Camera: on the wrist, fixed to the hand. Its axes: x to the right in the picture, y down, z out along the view.
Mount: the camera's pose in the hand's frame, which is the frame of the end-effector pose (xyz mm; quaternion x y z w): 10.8 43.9 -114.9 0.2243 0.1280 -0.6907 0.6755
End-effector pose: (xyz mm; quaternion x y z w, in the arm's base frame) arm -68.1 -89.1 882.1 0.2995 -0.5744 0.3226 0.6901
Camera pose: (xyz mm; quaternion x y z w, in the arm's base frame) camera -32.4 29.0 876.2 0.7125 -0.0205 -0.0916 0.6953
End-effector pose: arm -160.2 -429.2 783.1 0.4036 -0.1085 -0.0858 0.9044
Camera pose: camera -116.3 -321.1 742.6 0.5614 0.3020 -0.6066 0.4750
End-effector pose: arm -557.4 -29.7 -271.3 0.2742 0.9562 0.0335 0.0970
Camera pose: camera -567.1 12.0 -155.5 0.4577 -0.8552 0.2237 0.0952
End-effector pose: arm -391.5 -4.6 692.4 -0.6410 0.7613 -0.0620 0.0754
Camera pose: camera -458.1 -8.0 796.3 -0.9340 0.0673 -0.3468 0.0544
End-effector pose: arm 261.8 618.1 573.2 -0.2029 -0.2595 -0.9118 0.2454
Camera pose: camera 249.6 515.9 505.0 -0.2139 0.4885 0.7531 0.3853
